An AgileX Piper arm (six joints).
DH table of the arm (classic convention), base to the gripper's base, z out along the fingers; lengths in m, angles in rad. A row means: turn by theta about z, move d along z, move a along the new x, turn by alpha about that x. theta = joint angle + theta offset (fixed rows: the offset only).
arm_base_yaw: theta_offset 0  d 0.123  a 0  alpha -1.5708
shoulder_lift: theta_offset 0.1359  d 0  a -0.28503  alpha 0
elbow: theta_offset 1.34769  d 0  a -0.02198  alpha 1.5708
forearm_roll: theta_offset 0  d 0.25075  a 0  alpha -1.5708
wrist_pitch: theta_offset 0  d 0  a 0  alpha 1.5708
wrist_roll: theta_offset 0  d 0.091  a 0  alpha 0
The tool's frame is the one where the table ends.
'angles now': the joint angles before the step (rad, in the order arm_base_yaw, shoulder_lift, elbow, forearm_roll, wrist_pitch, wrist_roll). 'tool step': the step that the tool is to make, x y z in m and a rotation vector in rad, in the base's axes. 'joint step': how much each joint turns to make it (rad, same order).
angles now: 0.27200 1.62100 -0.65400 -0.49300 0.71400 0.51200
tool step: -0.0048 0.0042 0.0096 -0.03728 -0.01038 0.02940
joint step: 0.03795 -0.03807 0.00117 -0.03206 0.04989 0.01804
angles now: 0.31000 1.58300 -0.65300 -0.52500 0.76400 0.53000
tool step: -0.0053 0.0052 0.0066 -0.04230 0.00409 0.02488
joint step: 0.04406 -0.02380 -0.00011 -0.02603 0.05694 0.02011
